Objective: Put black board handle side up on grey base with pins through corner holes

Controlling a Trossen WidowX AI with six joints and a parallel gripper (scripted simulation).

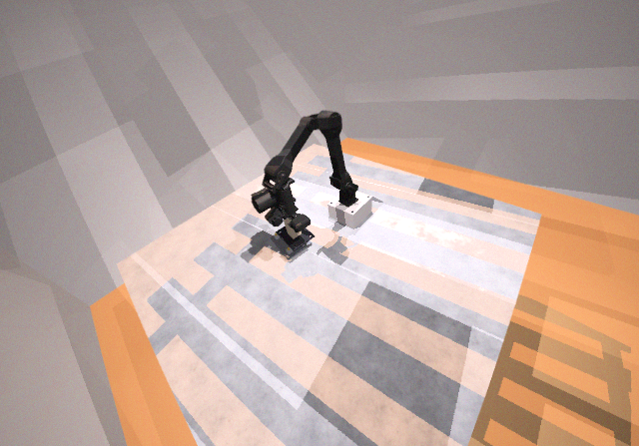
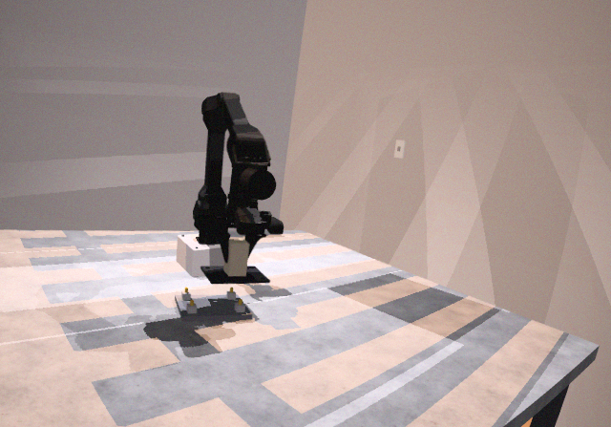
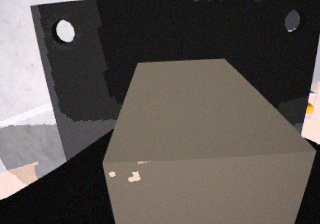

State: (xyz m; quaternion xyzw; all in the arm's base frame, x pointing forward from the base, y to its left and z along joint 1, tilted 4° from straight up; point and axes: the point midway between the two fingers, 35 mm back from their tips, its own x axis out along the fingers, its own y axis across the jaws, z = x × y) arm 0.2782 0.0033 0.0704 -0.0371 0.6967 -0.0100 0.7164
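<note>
The grey base is 10 mm ahead of my gripper tip, 50 mm to the right of it and 100 mm below it. The rest, counted from my gripper tip: black board: 10 mm below.
</note>
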